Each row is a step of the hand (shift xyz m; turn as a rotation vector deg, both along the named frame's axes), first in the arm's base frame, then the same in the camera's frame.
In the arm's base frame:
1: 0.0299 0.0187 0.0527 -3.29 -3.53 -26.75
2: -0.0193 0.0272 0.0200 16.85 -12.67 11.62
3: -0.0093 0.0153 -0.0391 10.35 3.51 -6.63
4: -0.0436 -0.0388 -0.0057 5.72 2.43 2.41
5: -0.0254 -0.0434 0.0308 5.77 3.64 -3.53
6: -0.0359 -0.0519 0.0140 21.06 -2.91 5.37
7: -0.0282 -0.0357 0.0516 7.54 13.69 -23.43
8: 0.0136 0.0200 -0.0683 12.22 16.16 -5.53
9: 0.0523 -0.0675 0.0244 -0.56 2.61 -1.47
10: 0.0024 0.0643 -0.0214 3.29 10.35 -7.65
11: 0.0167 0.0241 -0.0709 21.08 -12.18 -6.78
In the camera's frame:
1: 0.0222 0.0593 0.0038 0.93 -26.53 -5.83
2: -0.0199 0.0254 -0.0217 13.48 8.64 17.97
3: -0.0012 -0.0324 -0.0283 11.58 -3.65 -3.99
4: -0.0453 -0.0241 0.0284 5.43 3.80 -0.69
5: -0.0339 0.0106 0.0470 6.58 -1.31 -3.74
6: -0.0422 -0.0093 0.0481 19.52 6.70 7.40
7: -0.0395 0.0322 0.0462 12.53 -16.18 -19.35
8: 0.0265 -0.0550 -0.0390 14.36 1.93 -15.21
9: 0.0413 0.0063 0.0784 -0.07 -0.55 -3.00
10: 0.0116 0.0023 -0.0668 5.43 -3.17 -11.70
11: 0.0304 -0.0557 -0.0432 20.75 -7.78 12.14

